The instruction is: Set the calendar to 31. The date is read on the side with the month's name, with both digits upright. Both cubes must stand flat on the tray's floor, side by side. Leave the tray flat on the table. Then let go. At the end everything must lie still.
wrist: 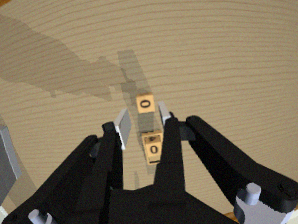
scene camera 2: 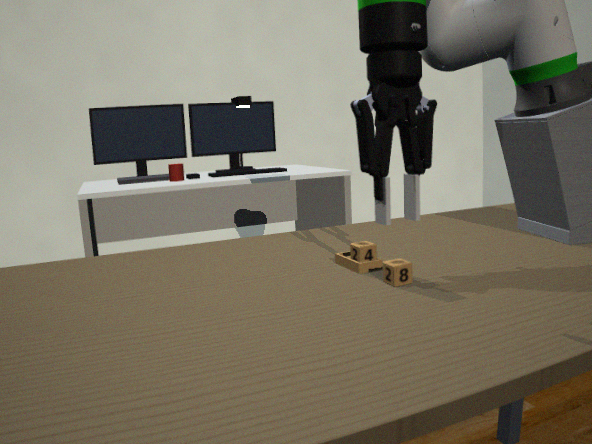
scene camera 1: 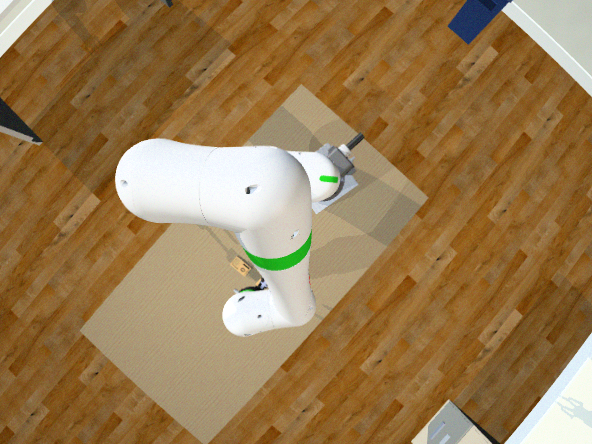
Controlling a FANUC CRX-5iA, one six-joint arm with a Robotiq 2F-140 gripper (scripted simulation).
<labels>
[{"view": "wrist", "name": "my gripper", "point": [144, 113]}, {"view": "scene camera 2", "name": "my gripper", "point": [397, 221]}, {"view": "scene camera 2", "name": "wooden number cube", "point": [398, 272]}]
</labels>
